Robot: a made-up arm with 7 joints.
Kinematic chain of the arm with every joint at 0, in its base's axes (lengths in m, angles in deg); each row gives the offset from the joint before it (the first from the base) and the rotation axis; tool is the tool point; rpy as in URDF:
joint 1: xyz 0.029 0.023 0.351 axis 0 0.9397 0.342
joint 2: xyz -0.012 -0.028 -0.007 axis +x
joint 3: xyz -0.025 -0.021 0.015 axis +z
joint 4: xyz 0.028 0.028 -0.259 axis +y
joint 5: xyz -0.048 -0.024 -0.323 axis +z
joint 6: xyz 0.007 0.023 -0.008 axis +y
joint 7: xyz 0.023 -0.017 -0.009 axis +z
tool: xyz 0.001 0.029 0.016 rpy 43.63 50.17 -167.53
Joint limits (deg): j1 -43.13..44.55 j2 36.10..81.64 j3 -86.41..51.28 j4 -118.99..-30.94 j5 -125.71..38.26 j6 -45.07..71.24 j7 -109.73..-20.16
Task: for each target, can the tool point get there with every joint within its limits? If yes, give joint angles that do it. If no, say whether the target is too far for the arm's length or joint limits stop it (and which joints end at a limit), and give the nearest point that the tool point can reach.
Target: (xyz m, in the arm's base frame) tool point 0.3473 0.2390 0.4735
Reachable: yes | joints -22.64 73.30 12.84 -85.73 -0.55 18.66 -29.00
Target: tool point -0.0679 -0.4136 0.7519
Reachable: no: joint limits stop it (at a limit: joint 1, joint 2, joint 4) | nearest point 0.0803 0.0561 0.6459 | short by 0.504 m
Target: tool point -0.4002 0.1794 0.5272
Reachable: no: joint limits stop it (at a limit: joint 1, joint 2, joint 3, joint 4) | nearest point -0.2986 0.4325 0.2569 | short by 0.384 m
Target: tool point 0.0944 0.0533 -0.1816
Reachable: yes | joints -0.81 52.13 -67.72 -78.39 -104.34 38.90 -86.92
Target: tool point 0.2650 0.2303 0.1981
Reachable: yes | joints 17.36 77.31 6.68 -102.07 -86.32 -36.27 -83.13
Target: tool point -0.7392 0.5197 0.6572
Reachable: no: too far | nearest point -0.3217 0.4734 0.2577 | short by 0.580 m
